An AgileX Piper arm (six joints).
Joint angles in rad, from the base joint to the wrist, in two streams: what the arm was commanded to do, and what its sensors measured. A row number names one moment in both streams.
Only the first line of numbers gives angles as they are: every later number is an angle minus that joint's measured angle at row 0.
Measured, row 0: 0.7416 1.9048 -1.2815 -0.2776 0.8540 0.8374
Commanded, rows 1 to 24: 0.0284 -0.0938 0.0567 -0.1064 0.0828 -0.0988; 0.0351 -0.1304 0.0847 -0.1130 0.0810 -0.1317; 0.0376 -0.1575 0.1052 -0.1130 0.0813 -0.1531; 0.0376 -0.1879 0.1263 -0.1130 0.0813 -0.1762; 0.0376 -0.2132 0.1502 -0.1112 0.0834 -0.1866; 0.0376 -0.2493 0.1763 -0.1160 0.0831 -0.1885; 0.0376 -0.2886 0.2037 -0.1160 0.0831 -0.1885; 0.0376 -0.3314 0.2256 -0.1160 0.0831 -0.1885; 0.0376 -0.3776 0.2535 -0.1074 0.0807 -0.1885; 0.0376 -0.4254 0.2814 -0.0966 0.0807 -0.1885; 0.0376 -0.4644 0.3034 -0.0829 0.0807 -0.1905; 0.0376 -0.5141 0.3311 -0.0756 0.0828 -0.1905; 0.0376 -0.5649 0.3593 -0.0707 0.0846 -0.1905; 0.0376 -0.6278 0.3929 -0.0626 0.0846 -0.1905; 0.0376 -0.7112 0.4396 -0.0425 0.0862 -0.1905; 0.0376 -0.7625 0.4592 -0.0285 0.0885 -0.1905; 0.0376 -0.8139 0.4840 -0.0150 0.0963 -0.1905; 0.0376 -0.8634 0.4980 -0.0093 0.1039 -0.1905; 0.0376 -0.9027 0.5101 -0.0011 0.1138 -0.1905; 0.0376 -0.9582 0.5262 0.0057 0.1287 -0.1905; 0.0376 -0.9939 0.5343 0.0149 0.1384 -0.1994; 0.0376 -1.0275 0.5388 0.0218 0.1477 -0.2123; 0.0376 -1.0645 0.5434 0.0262 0.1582 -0.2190; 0.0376 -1.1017 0.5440 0.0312 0.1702 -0.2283
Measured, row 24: 0.0358 -0.9742 0.5245 0.0120 0.1282 -0.1916
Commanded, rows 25 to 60: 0.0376 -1.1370 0.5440 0.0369 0.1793 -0.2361; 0.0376 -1.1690 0.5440 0.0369 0.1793 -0.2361; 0.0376 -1.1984 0.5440 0.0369 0.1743 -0.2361; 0.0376 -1.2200 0.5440 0.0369 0.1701 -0.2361; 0.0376 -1.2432 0.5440 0.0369 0.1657 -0.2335; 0.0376 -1.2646 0.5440 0.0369 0.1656 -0.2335; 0.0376 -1.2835 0.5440 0.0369 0.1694 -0.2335; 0.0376 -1.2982 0.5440 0.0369 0.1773 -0.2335; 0.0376 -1.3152 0.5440 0.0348 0.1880 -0.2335; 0.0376 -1.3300 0.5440 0.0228 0.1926 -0.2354; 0.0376 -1.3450 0.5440 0.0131 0.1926 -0.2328; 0.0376 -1.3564 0.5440 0.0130 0.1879 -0.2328; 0.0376 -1.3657 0.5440 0.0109 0.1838 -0.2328; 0.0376 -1.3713 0.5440 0.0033 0.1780 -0.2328; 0.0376 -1.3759 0.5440 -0.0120 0.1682 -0.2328; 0.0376 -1.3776 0.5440 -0.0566 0.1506 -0.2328; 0.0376 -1.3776 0.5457 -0.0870 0.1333 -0.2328; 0.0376 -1.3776 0.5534 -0.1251 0.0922 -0.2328; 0.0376 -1.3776 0.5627 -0.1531 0.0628 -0.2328; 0.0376 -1.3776 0.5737 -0.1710 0.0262 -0.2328; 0.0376 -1.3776 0.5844 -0.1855 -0.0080 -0.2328; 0.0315 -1.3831 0.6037 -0.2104 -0.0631 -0.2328; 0.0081 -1.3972 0.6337 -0.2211 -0.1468 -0.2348; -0.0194 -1.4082 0.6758 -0.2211 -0.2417 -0.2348; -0.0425 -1.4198 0.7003 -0.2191 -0.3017 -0.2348; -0.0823 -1.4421 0.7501 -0.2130 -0.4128 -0.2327; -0.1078 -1.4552 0.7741 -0.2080 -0.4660 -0.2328; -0.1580 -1.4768 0.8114 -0.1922 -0.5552 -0.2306; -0.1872 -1.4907 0.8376 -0.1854 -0.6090 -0.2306; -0.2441 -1.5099 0.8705 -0.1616 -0.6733 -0.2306; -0.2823 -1.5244 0.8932 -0.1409 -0.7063 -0.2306; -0.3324 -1.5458 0.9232 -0.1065 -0.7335 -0.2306; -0.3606 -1.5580 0.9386 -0.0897 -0.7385 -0.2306; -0.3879 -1.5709 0.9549 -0.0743 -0.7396 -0.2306; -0.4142 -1.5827 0.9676 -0.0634 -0.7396 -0.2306; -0.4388 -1.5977 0.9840 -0.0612 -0.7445 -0.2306
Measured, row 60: -0.3460 -1.5496 0.9275 -0.1033 -0.7087 -0.2238
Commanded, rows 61 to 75: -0.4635 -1.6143 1.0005 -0.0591 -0.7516 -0.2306; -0.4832 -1.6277 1.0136 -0.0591 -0.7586 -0.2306; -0.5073 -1.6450 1.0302 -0.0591 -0.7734 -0.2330; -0.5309 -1.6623 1.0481 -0.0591 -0.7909 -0.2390; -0.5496 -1.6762 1.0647 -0.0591 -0.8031 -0.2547; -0.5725 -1.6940 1.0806 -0.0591 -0.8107 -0.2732; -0.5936 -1.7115 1.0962 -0.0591 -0.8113 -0.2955; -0.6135 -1.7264 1.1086 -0.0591 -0.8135 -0.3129; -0.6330 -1.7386 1.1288 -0.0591 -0.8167 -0.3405; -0.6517 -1.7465 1.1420 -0.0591 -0.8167 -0.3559; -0.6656 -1.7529 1.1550 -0.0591 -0.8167 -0.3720; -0.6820 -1.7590 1.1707 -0.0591 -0.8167 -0.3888; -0.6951 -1.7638 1.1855 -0.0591 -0.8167 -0.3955; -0.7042 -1.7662 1.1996 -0.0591 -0.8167 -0.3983; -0.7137 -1.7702 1.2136 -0.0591 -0.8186 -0.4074
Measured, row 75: -0.6674 -1.7499 1.1631 -0.0608 -0.8025 -0.3567
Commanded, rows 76 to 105: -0.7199 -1.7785 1.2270 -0.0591 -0.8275 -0.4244; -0.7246 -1.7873 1.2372 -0.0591 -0.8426 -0.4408; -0.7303 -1.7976 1.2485 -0.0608 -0.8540 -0.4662; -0.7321 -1.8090 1.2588 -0.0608 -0.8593 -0.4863; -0.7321 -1.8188 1.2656 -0.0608 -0.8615 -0.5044; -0.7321 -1.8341 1.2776 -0.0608 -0.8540 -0.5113; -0.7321 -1.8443 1.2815 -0.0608 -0.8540 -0.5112; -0.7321 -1.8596 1.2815 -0.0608 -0.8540 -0.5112; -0.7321 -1.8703 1.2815 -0.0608 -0.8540 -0.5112; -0.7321 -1.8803 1.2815 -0.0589 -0.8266 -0.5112; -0.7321 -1.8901 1.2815 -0.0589 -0.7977 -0.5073; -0.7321 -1.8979 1.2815 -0.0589 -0.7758 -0.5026; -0.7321 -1.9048 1.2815 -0.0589 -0.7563 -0.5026; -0.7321 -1.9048 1.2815 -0.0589 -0.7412 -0.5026; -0.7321 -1.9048 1.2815 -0.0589 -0.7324 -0.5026; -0.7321 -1.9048 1.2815 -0.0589 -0.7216 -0.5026; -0.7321 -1.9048 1.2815 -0.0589 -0.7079 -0.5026; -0.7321 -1.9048 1.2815 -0.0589 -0.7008 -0.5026; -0.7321 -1.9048 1.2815 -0.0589 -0.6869 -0.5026; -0.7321 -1.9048 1.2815 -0.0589 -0.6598 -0.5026; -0.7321 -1.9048 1.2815 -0.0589 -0.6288 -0.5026; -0.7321 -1.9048 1.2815 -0.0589 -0.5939 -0.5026; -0.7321 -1.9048 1.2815 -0.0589 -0.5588 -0.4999; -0.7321 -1.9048 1.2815 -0.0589 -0.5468 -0.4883; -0.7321 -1.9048 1.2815 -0.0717 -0.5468 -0.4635; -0.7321 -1.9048 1.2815 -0.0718 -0.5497 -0.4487; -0.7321 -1.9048 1.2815 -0.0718 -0.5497 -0.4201; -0.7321 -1.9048 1.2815 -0.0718 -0.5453 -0.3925; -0.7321 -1.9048 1.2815 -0.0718 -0.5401 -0.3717; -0.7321 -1.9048 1.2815 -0.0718 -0.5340 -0.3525
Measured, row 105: -0.7241 -1.8993 1.2765 -0.0631 -0.5536 -0.4342
